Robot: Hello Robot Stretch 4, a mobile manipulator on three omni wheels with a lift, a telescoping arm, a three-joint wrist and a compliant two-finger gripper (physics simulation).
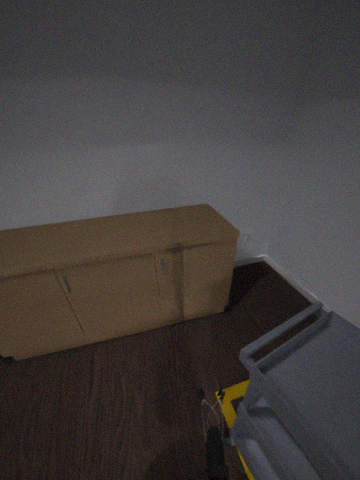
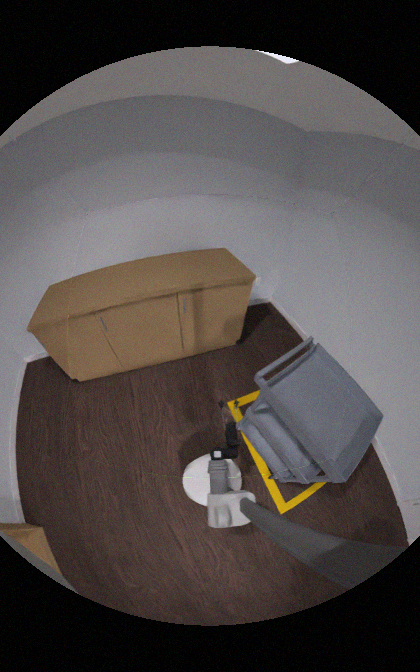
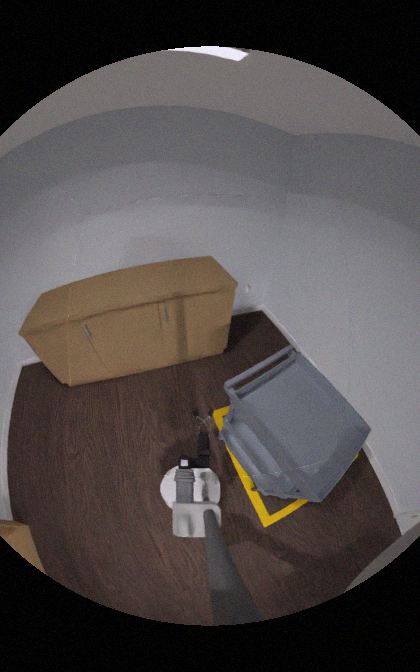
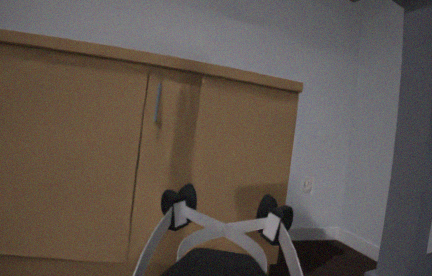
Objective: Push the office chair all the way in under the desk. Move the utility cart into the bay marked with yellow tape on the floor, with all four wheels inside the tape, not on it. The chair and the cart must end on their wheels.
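The grey utility cart stands upright over the yellow tape bay, close to the right wall. Its body hides much of the tape; the left side and near left corner show. Small dark parts, perhaps casters, show low beside the left tape; I cannot tell where all four wheels stand. My gripper is open and empty, left of the cart near the bay's far left corner. The office chair and desk do not show.
A long wooden cabinet stands along the far wall. Part of another wooden unit shows at the lower left. My white round base is left of the bay.
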